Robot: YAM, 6 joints.
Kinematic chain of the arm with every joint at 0, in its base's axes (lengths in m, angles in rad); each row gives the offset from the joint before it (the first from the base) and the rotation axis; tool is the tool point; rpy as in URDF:
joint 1: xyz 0 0 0.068 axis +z
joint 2: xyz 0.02 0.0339 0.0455 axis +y
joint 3: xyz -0.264 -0.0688 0 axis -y
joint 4: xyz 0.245 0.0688 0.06 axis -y
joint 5: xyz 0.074 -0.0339 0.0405 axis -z
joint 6: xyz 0.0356 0 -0.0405 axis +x
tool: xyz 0 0 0 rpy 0 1.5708 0
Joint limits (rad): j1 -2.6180..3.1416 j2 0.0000..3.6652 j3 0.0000..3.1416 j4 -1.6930..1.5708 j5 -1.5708..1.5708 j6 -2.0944..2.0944
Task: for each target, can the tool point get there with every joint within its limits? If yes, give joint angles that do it. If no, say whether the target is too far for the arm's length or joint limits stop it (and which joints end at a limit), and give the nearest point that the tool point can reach.
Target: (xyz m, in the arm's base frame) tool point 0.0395 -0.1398 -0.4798
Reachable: no: joint limits stop it (at a limit: joint 2) | nearest point 0.0461 -0.1631 -0.3716 | short by 0.111 m
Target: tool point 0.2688 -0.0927 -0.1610
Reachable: yes | joints -0.4490 3.0013 1.4216 -0.7026 -1.1977 0.2489
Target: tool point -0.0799 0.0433 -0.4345
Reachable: no: joint limits stop it (at a limit: joint 2) | nearest point -0.1058 0.0573 -0.3568 | short by 0.083 m
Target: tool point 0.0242 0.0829 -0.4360
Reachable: no: joint limits stop it (at a limit: joint 2) | nearest point 0.0329 0.1128 -0.3558 | short by 0.086 m
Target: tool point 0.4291 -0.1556 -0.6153
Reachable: no: too far | nearest point 0.3456 -0.1253 -0.3602 | short by 0.270 m
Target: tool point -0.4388 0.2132 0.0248
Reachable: yes | joints 2.6309 2.7071 2.0398 -0.9243 -0.9280 0.2071
